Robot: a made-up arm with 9 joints. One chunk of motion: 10 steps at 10 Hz.
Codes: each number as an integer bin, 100 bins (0 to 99) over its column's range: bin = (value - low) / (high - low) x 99, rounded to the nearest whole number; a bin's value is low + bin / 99 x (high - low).
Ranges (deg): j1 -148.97..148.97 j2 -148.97..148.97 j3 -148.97..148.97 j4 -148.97..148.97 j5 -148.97..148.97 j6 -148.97..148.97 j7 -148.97..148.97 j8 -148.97..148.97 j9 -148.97..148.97
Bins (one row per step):
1: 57 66 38 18 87 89 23 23 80
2: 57 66 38 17 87 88 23 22 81
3: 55 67 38 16 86 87 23 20 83
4: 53 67 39 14 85 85 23 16 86
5: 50 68 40 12 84 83 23 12 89
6: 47 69 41 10 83 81 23 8 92
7: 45 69 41 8 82 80 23 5 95
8: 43 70 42 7 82 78 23 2 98
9: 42 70 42 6 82 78 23 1 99
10: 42 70 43 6 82 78 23 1 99
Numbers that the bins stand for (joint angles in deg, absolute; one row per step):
1: 22.57 49.66 -34.61 -94.80 112.86 118.88 -79.75 -79.75 91.79
2: 22.57 49.66 -34.61 -97.81 112.86 115.87 -79.75 -82.76 94.80
3: 16.55 52.67 -34.61 -100.82 109.85 112.86 -79.75 -88.78 100.82
4: 10.53 52.67 -31.60 -106.84 106.84 106.84 -79.75 -100.82 109.85
5: 1.50 55.68 -28.59 -112.86 103.83 100.82 -79.75 -112.86 118.88
6: -7.52 58.69 -25.58 -118.88 100.82 94.80 -79.75 -124.89 127.90
7: -13.54 58.69 -25.58 -124.89 97.81 91.79 -79.75 -133.92 136.93
8: -19.56 61.69 -22.57 -127.90 97.81 85.77 -79.75 -142.95 145.96
9: -22.57 61.69 -22.57 -130.91 97.81 85.77 -79.75 -145.96 148.97
10: -22.57 61.69 -19.56 -130.91 97.81 85.77 -79.75 -145.96 148.97

